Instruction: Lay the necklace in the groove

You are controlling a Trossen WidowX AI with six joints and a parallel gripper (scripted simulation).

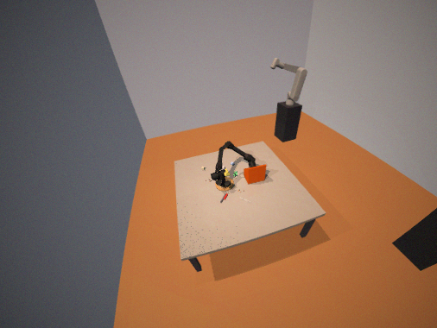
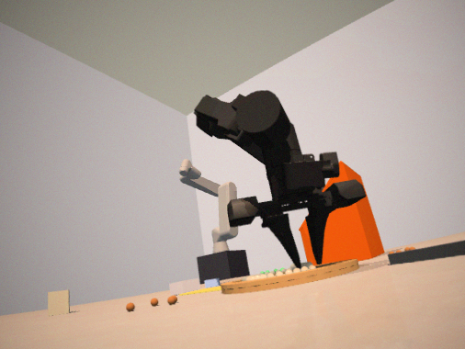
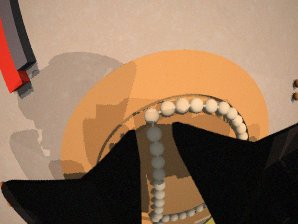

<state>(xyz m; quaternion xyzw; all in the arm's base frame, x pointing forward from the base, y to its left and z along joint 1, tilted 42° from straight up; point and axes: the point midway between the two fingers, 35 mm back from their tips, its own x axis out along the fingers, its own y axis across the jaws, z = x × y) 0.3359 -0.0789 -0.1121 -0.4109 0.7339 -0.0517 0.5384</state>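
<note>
Now: gripper tip 40 mm to the left of the round wooden bead board, 30 mm past it and 10 mm above it. Round my gripper tip: tan cube (370 mm to the right, 140 mm ahead); then yellow flat piece (210 mm to the right, 90 mm behind, 10 mm below); then red-handled tool (130 mm to the left, 30 mm ahead, 10 mm below).
</note>
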